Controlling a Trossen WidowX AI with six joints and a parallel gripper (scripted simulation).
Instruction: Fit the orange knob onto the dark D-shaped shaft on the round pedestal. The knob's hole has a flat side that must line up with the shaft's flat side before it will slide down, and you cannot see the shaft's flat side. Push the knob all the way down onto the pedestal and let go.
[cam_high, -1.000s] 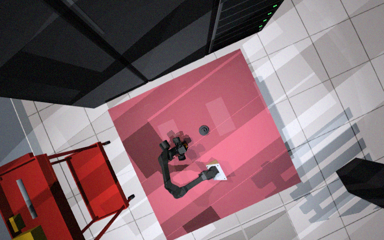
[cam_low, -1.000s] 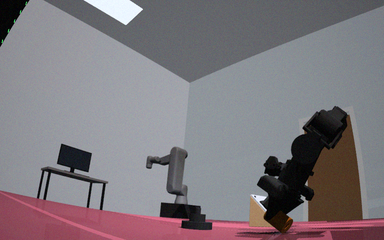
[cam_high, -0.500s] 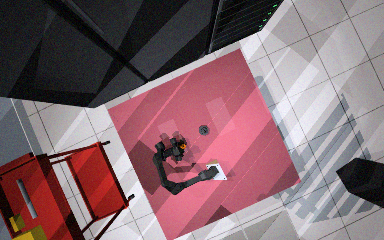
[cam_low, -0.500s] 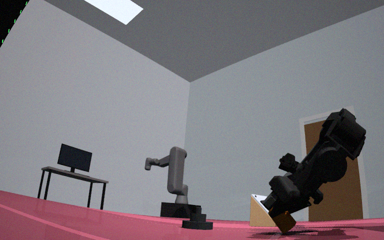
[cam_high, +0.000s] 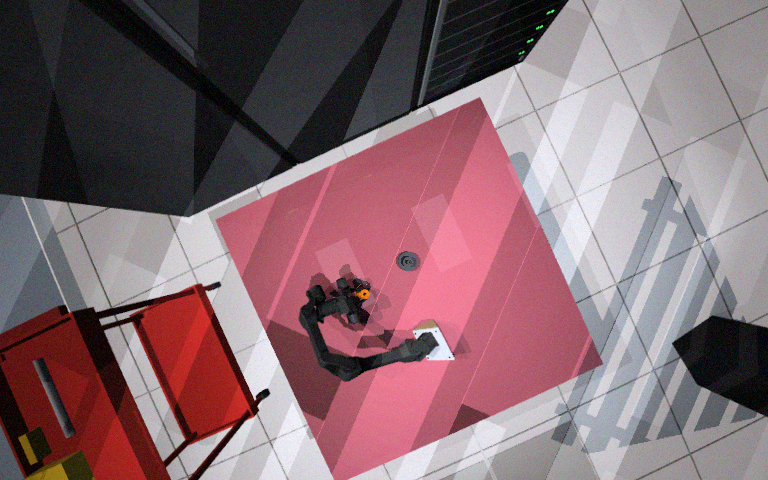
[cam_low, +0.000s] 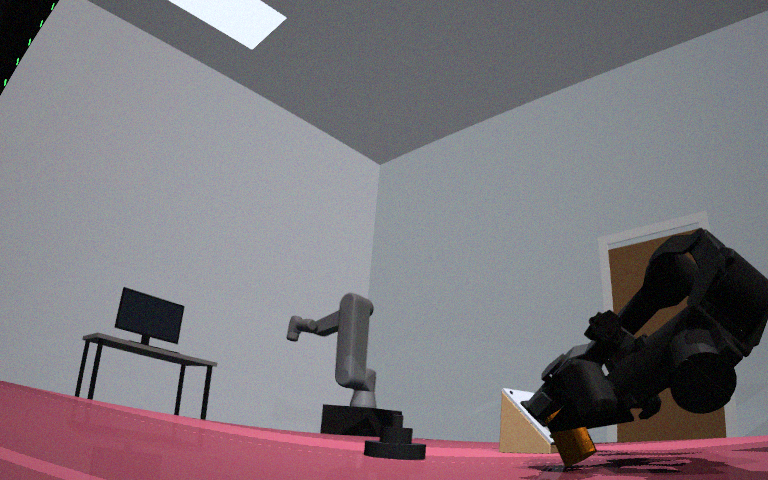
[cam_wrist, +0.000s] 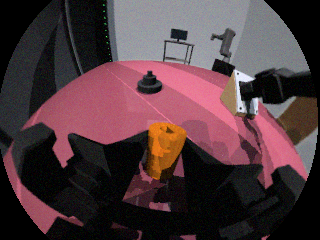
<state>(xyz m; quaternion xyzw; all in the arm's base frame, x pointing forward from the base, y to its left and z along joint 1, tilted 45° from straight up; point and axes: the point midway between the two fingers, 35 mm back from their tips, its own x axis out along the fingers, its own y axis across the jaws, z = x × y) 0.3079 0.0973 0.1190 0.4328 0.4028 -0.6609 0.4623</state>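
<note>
My gripper tip is now 22 cm to the left of the dark round pedestal, 1 cm short of it and 1 cm above it. Round my gripper tip: orange knob (2 cm to the left, 1 cm below).
</note>
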